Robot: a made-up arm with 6 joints.
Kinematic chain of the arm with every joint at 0, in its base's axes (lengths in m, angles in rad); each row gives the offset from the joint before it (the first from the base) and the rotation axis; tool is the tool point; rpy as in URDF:
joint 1: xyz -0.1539 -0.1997 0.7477 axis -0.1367 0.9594 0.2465
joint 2: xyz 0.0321 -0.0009 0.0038 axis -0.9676 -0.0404 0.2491
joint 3: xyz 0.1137 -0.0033 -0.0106 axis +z
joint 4: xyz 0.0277 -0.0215 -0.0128 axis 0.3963 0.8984 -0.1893
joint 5: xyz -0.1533 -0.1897 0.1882 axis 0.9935 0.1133 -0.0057
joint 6: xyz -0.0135 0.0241 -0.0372 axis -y
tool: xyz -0.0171 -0.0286 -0.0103 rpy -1.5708 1.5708 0
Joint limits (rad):
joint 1: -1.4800..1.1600
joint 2: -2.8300..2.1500
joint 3: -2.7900..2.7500
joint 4: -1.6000..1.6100
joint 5: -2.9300..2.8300
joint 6: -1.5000..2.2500
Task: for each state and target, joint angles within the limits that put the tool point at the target. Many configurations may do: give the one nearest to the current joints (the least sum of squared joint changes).
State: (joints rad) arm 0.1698 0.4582 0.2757 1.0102 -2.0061 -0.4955
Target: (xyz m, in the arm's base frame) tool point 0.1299 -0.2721 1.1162
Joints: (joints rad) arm -0.2741 0.7214 0.6310 1.1843 -2.1132 -0.3926
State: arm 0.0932 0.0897 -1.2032 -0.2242 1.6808 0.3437
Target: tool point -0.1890 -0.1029 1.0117
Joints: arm -0.4118 -0.4353 -1.8615 -0.0817 2.1118 0.2871
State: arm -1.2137 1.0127 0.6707 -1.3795 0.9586 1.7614
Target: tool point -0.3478 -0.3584 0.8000
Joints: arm -1.4800 1.0418 0.4197 -1.3366 1.3160 1.7294
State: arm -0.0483 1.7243 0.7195 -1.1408 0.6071 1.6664
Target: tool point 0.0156 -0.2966 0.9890
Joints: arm -0.1039 1.2470 0.6968 -1.3434 0.6365 1.6303
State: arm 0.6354 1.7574 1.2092 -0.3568 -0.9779 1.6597
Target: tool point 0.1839 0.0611 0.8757
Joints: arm -0.0282 1.6704 1.3530 -0.1589 -1.4567 1.4417
